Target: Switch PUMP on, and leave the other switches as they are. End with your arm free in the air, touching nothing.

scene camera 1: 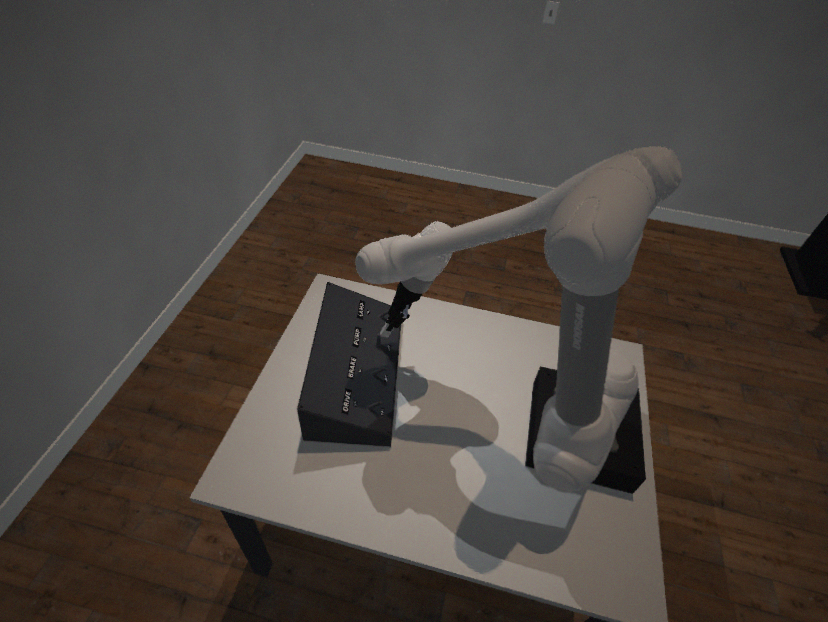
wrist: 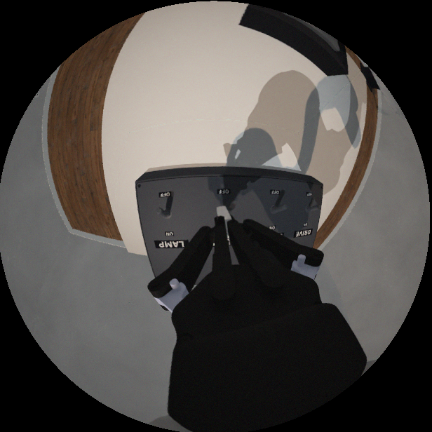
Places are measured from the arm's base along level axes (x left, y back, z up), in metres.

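Where they show: gripper, fingertip midpoint: (scene camera 1: 384, 335).
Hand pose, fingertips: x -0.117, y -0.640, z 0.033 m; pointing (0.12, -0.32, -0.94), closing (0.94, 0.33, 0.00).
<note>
Things, the pixels of their centre, and the offset from my fingertips. "spot": a spot on its surface instead. Level surfaces: height alone.
- dark sloped switch panel, body centre: (scene camera 1: 353, 362) dx +0.086, dy -0.075, dz -0.063 m
- LAMP, surface spot: (scene camera 1: 361, 309) spot: dx -0.092, dy -0.104, dz -0.007 m
- PUMP, surface spot: (scene camera 1: 356, 336) spot: dx +0.025, dy -0.084, dz -0.006 m
- BRAKE, surface spot: (scene camera 1: 352, 367) spot: dx +0.144, dy -0.058, dz -0.007 m
- DRIVE, surface spot: (scene camera 1: 346, 401) spot: dx +0.263, dy -0.037, dz -0.006 m
- white table, surface height: dz -0.125 m
A dark sloped switch panel (scene camera 1: 327, 361) (wrist: 149, 212) stands on the table. Its labels in the scene view are LAMP (scene camera 1: 361, 309), PUMP (scene camera 1: 356, 336), BRAKE (scene camera 1: 352, 367) and DRIVE (scene camera 1: 346, 401). My gripper (scene camera 1: 386, 331) (wrist: 221, 213) is shut and empty, with its pale tips low over the PUMP column, near the OFF tag (wrist: 223, 192) in the wrist view. The fingers hide the PUMP lever, so its position and any contact cannot be told. In the wrist view the LAMP lever (wrist: 167, 206) and BRAKE lever (wrist: 279, 204) lean toward OFF; the DRIVE lever (wrist: 312, 204) is small and shaded.
The white table (scene camera 1: 267, 461) (wrist: 165, 90) carries the panel and the arm's black base block (scene camera 1: 622, 468) (wrist: 295, 37) on the opposite side. The arm's shadow falls across the table and part of the panel. LAMP and BRAKE flank the PUMP column.
</note>
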